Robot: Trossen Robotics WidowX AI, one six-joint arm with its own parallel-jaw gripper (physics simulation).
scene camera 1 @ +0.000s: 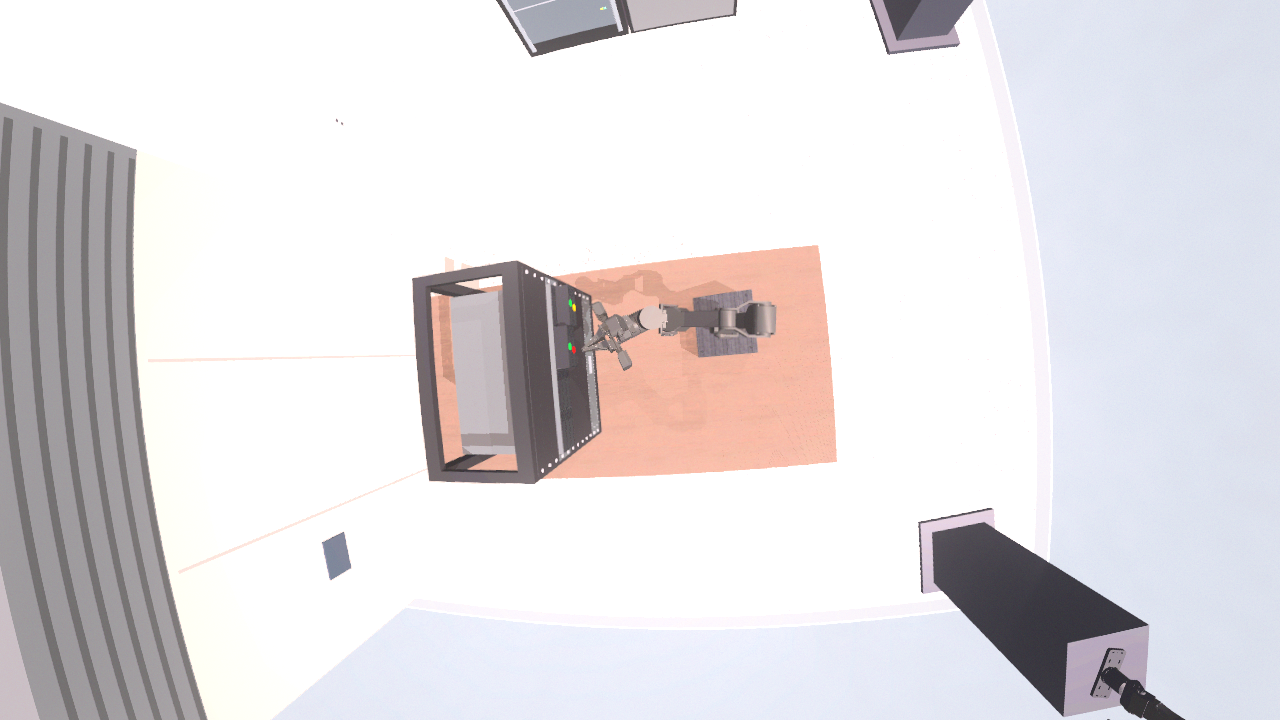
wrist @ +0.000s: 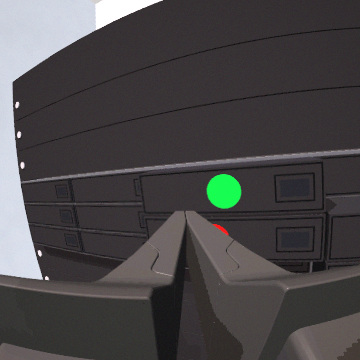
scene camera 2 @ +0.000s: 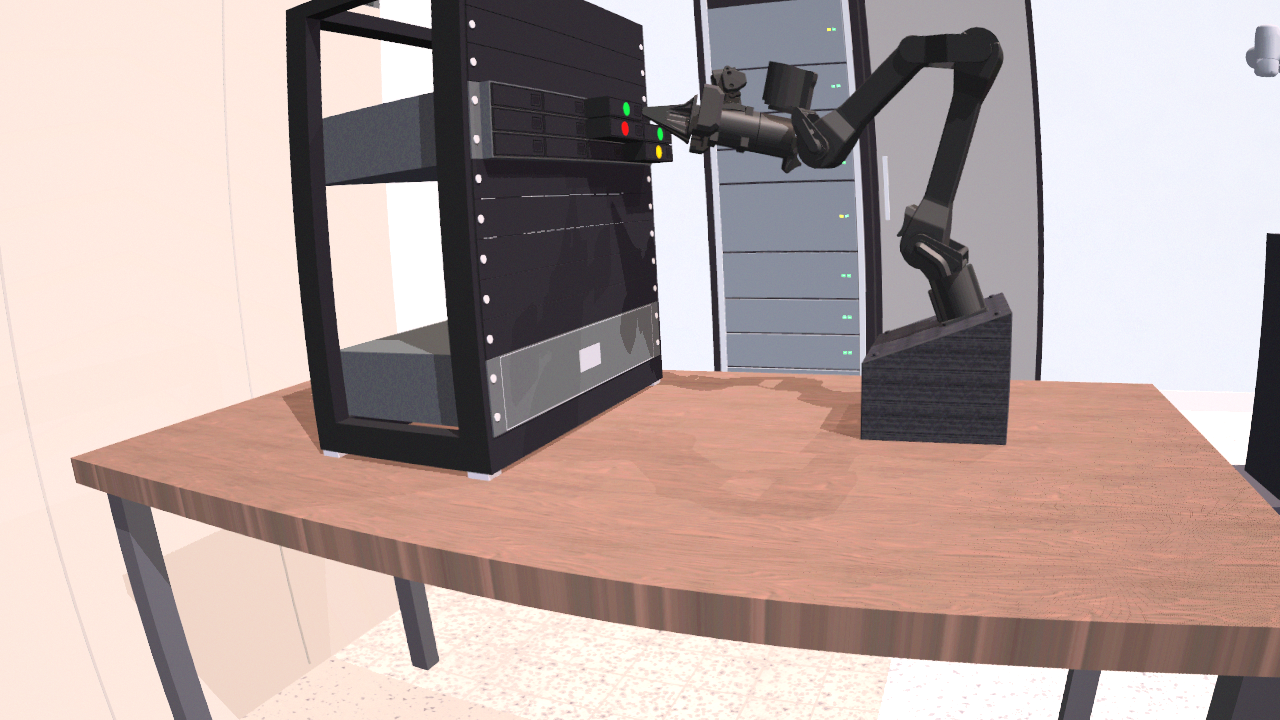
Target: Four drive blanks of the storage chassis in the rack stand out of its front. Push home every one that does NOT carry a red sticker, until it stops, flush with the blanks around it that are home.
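Pixels of known places: gripper, between the fingertips: (scene camera 1: 581, 350) (wrist: 184, 219) (scene camera 2: 642, 111); arm's base, origin of its link: (scene camera 2: 964, 315).
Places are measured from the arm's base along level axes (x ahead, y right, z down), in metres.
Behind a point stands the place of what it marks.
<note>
The chassis (scene camera 2: 484, 120) @[y -0.274, x 0.518, z -0.260 m] sits high in the black rack (scene camera 2: 460, 358) @[y -0.302, x 0.554, z 0.002 m] (wrist: 200, 120) @[y -0.021, x 0.501, z -0.338 m]. A green-stickered blank (scene camera 2: 606, 108) @[y -0.056, x 0.458, z -0.286 m] (wrist: 260, 187) @[y 0.018, x 0.448, z -0.291 m] stands out in the top row. A red-stickered blank (scene camera 2: 603, 128) @[y -0.055, x 0.464, z -0.259 m] (wrist: 260, 245) @[y 0.017, x 0.448, z -0.258 m] stands out directly below it. In the neighbouring column, another green-stickered blank (scene camera 2: 659, 134) @[y 0.110, x 0.439, z -0.260 m] stands out above a yellow-stickered blank (scene camera 2: 658, 153) @[y 0.102, x 0.440, z -0.230 m]. My gripper (scene camera 1: 587, 347) @[y -0.018, x 0.421, z -0.283 m] (scene camera 2: 646, 111) @[y -0.018, x 0.421, z -0.283 m] (wrist: 184, 219) @[y -0.018, x 0.421, z -0.283 m] is shut and empty. In the wrist view its tips overlap the lower edge of the top-row green-stickered blank, left of the sticker, and partly hide the red sticker. Contact is unclear.
The rack stands on a wooden table (scene camera 1: 760, 420) @[y -0.344, x -0.045, z 0.143 m] (scene camera 2: 760, 546) @[y -0.411, x 0.202, z 0.143 m], facing the arm's dark base block (scene camera 1: 725, 344) @[y -0.060, x 0.043, z 0.014 m] (scene camera 2: 935, 402) @[y -0.095, x 0.042, z 0.092 m]. Other blanks (wrist: 102, 190) @[y -0.118, x 0.495, z -0.288 m] beside the protruding ones lie further back. A grey panel (scene camera 2: 546, 385) @[y -0.172, x 0.514, z 0.062 m] is low in the rack. A server cabinet (scene camera 2: 787, 214) stands behind.
</note>
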